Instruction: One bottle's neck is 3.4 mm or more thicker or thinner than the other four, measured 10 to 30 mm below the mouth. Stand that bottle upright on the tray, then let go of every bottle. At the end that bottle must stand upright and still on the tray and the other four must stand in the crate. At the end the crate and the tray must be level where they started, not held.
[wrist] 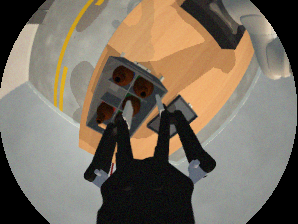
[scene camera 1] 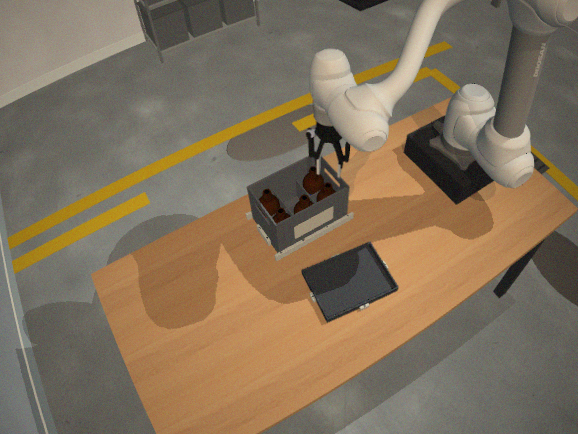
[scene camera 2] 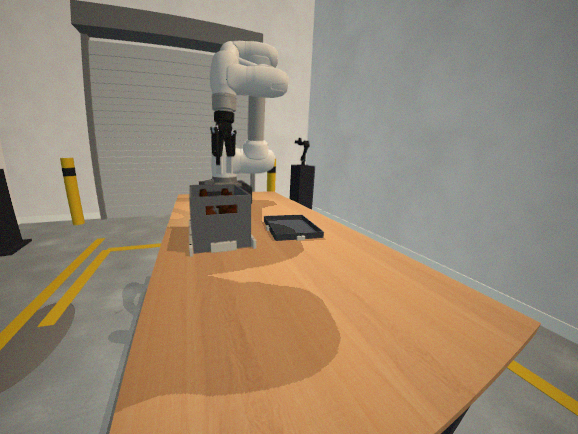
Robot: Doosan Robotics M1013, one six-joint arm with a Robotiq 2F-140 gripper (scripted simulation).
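You'd find my gripper in the wrist view (143, 102), and it shows in scene camera 1 and scene camera 2 as well. One and the same spot on my gripper is (scene camera 1: 309, 146) and (scene camera 2: 217, 141). There's a crate too, visible in the wrist view (105, 91), in scene camera 1 and in scene camera 2. For the crate, (scene camera 1: 256, 213) and (scene camera 2: 206, 229) are the same spot.
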